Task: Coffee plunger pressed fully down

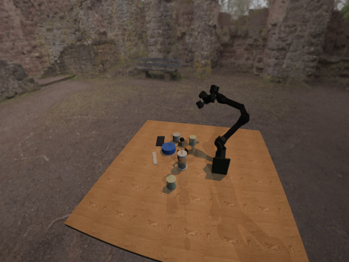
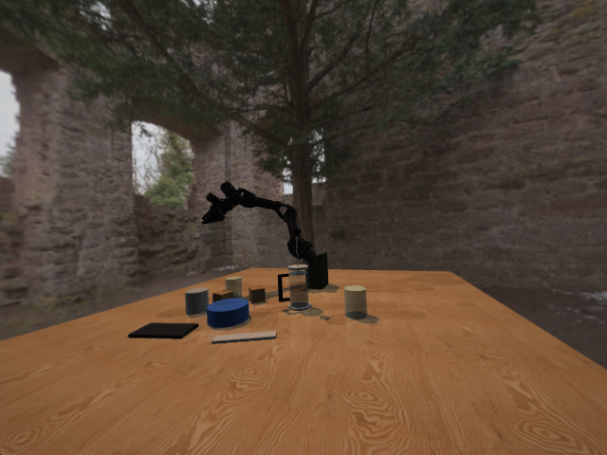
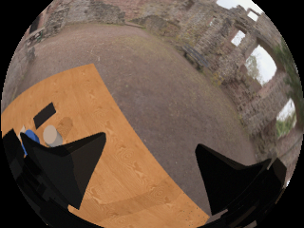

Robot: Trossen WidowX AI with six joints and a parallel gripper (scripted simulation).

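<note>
Now: gripper tip 80 mm short of the glass coffee press, 500 mm to the right of it and 200 mm above it. The rest, counted from my gripper tip: blue disc 230 mm ahead, 350 mm to the left, 300 mm below; then pale bar 320 mm ahead, 470 mm to the left, 320 mm below; then black flat plate 350 mm ahead, 230 mm to the left, 320 mm below.
</note>
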